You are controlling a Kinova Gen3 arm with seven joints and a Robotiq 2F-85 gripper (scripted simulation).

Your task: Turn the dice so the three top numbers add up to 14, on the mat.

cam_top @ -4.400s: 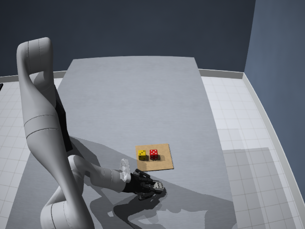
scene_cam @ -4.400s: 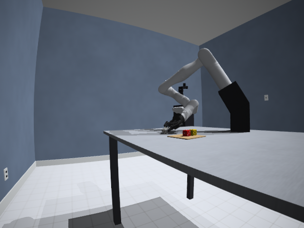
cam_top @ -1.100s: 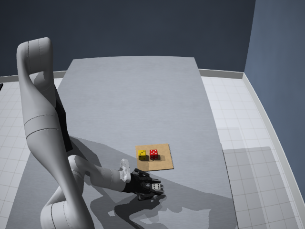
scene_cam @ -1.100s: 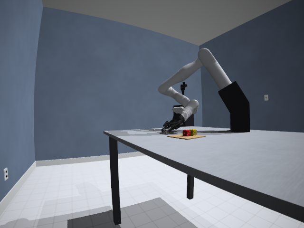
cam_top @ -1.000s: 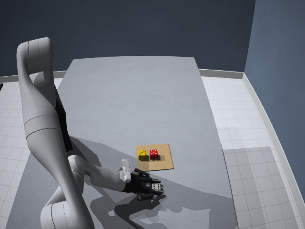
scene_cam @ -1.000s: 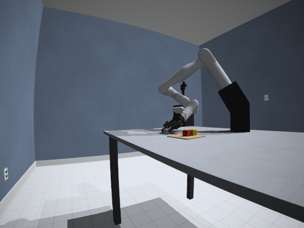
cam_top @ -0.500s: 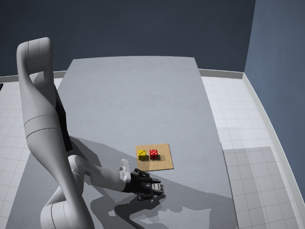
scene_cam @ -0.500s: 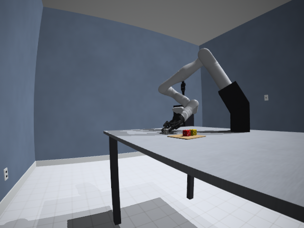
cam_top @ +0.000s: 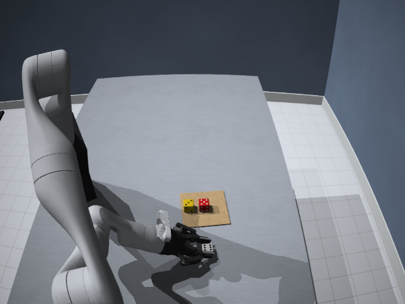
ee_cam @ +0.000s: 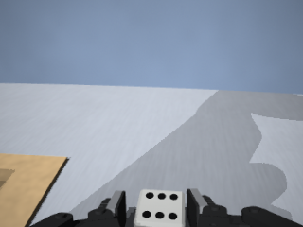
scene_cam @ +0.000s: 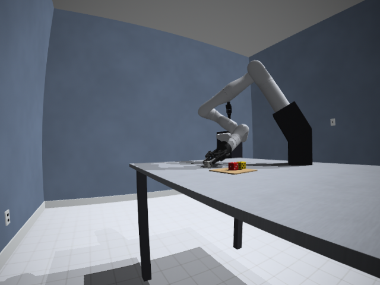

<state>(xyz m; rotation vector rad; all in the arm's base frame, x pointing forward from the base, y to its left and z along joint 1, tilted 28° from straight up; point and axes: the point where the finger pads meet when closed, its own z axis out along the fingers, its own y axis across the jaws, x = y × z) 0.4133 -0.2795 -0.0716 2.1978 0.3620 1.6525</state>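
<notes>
My gripper is now 10 mm above the white die. Also, from my hand: tan mat 160 mm to the left, 30 mm ahead, 20 mm below; red die 160 mm to the left, 30 mm ahead, 10 mm below; yellow die 170 mm to the left, 20 mm behind, 10 mm below.
</notes>
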